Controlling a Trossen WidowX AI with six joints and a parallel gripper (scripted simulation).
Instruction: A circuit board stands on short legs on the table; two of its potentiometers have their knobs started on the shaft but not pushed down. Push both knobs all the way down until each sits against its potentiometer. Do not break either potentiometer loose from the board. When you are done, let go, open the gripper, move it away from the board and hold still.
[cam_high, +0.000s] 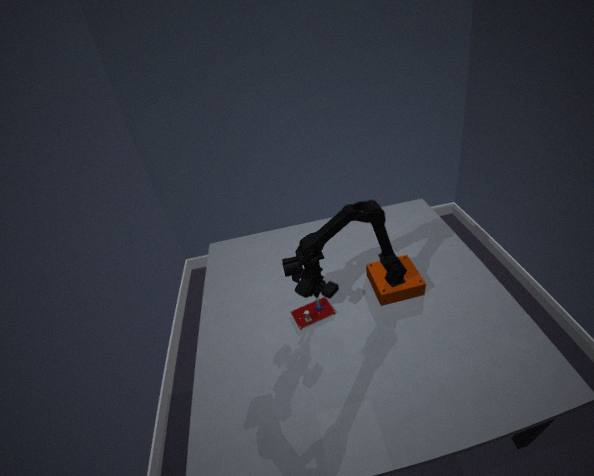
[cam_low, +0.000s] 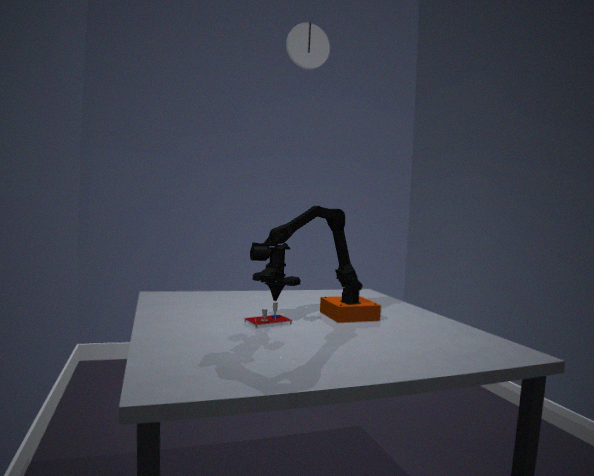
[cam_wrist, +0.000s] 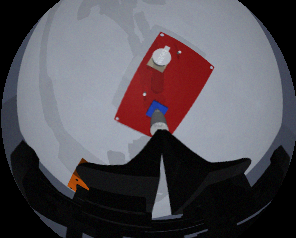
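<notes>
My gripper tip is now 4 cm above the blue potentiometer.
</notes>
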